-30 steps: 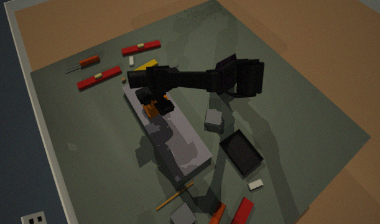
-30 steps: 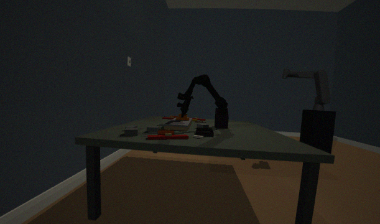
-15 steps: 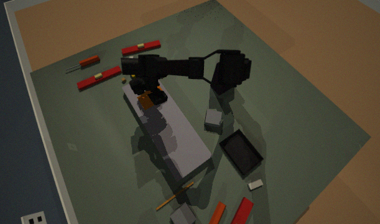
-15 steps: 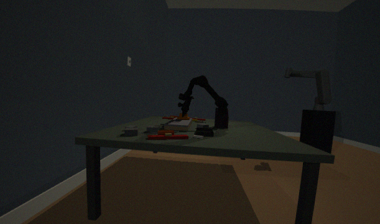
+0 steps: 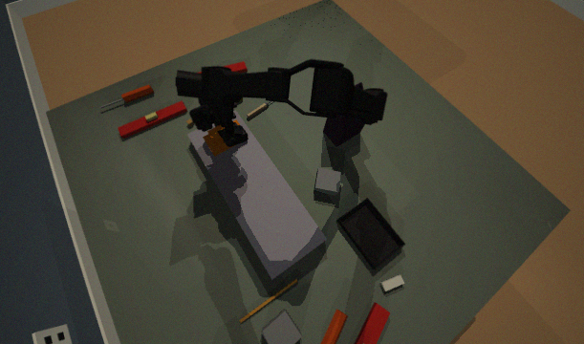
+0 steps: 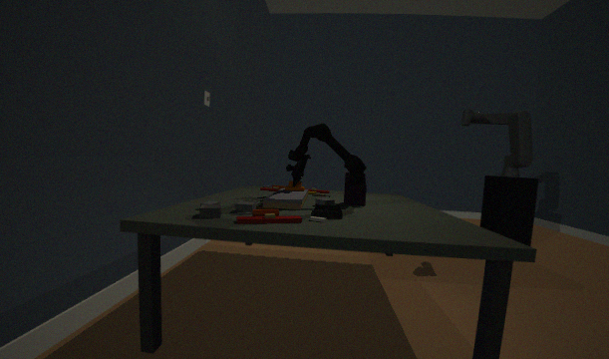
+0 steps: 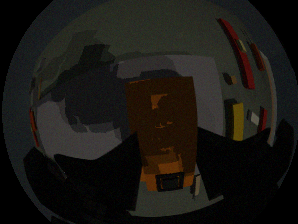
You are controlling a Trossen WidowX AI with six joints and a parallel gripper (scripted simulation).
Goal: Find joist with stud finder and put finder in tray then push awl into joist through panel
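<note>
My gripper tip is 270 mm past the dark tray, 460 mm to the right of it and 50 mm above it. Also, from my gripper tip: pale-handled pointed tool: 180 mm behind, 100 mm to the right, 60 mm below; yellow bar: 40 mm behind, 170 mm to the right, 60 mm below; orange stud finder: 20 mm behind, 20 mm above.
</note>
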